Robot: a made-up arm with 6 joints.
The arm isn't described. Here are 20 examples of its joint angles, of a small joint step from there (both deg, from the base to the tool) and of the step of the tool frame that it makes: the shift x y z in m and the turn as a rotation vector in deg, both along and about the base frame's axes.
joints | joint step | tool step
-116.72 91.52 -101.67 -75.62 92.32 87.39 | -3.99 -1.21 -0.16 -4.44 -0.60 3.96 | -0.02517 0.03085 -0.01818 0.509 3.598 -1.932
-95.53 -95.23 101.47 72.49 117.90 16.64 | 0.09 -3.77 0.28 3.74 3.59 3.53 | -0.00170 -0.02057 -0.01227 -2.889 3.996 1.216
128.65 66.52 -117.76 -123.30 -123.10 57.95 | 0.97 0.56 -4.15 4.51 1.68 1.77 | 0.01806 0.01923 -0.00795 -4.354 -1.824 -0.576
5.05 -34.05 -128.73 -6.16 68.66 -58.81 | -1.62 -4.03 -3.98 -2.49 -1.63 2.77 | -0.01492 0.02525 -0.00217 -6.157 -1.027 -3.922
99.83 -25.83 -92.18 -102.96 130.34 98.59 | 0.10 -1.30 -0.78 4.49 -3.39 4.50 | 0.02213 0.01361 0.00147 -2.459 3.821 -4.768
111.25 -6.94 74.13 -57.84 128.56 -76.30 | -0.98 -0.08 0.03 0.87 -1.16 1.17 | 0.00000 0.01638 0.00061 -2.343 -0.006 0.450
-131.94 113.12 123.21 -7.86 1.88 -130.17 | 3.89 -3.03 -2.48 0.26 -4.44 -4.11 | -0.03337 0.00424 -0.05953 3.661 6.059 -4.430
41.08 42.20 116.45 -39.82 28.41 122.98 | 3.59 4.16 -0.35 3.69 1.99 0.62 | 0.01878 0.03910 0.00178 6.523 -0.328 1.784
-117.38 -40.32 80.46 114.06 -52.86 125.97 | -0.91 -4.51 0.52 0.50 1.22 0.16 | 0.00826 -0.01788 0.01741 -1.265 1.787 2.865
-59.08 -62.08 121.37 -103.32 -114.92 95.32 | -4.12 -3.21 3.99 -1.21 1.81 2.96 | 0.01549 -0.02722 -0.00167 1.619 1.675 5.362
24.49 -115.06 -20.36 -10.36 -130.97 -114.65 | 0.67 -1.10 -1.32 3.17 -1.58 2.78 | 0.00428 0.00893 0.00380 4.133 -0.130 -1.365
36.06 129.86 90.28 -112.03 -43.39 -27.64 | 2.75 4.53 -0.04 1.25 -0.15 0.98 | 0.00368 0.00455 -0.00588 3.772 4.595 1.260
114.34 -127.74 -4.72 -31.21 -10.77 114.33 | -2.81 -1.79 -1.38 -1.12 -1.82 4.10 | 0.00294 -0.00809 -0.00483 0.251 0.316 1.150
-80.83 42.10 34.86 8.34 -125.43 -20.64 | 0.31 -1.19 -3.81 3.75 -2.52 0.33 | -0.04302 -0.03568 0.01512 -3.050 5.961 -0.736
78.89 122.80 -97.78 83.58 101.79 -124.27 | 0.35 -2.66 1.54 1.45 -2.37 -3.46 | -0.02477 -0.00308 -0.01170 -0.540 -3.102 -0.327
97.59 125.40 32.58 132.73 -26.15 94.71 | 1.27 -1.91 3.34 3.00 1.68 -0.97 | 0.02251 0.00349 0.01792 -0.157 1.891 0.966
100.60 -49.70 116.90 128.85 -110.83 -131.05 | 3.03 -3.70 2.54 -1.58 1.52 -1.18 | -0.01887 -0.00956 -0.00443 4.685 -1.493 -1.842
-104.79 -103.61 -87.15 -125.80 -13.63 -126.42 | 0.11 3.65 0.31 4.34 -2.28 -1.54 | 0.00274 -0.00195 0.00991 2.750 1.335 -2.094
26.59 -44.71 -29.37 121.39 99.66 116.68 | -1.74 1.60 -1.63 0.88 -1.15 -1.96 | -0.03623 -0.05120 -0.01508 -4.445 3.723 0.642
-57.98 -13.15 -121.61 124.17 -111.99 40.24 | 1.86 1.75 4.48 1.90 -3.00 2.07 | -0.01933 -0.03234 -0.06316 6.973 0.981 -4.505
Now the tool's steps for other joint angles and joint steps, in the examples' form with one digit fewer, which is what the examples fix.
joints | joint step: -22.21 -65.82 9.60 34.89 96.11 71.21 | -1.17 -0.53 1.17 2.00 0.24 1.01
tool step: 0.0092 0.0149 -0.0095 -1.29 1.97 1.55
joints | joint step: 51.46 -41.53 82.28 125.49 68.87 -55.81 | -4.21 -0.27 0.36 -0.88 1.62 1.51
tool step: 0.0009 0.0107 -0.0195 -3.35 1.24 1.32
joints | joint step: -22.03 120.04 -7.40 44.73 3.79 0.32 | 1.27 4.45 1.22 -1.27 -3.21 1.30
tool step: -0.0106 0.0325 -0.0012 3.73 4.31 -2.02
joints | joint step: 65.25 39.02 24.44 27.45 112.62 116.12 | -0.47 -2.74 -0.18 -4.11 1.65 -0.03
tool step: 0.0492 -0.0162 -0.0126 -0.88 -0.19 -6.72
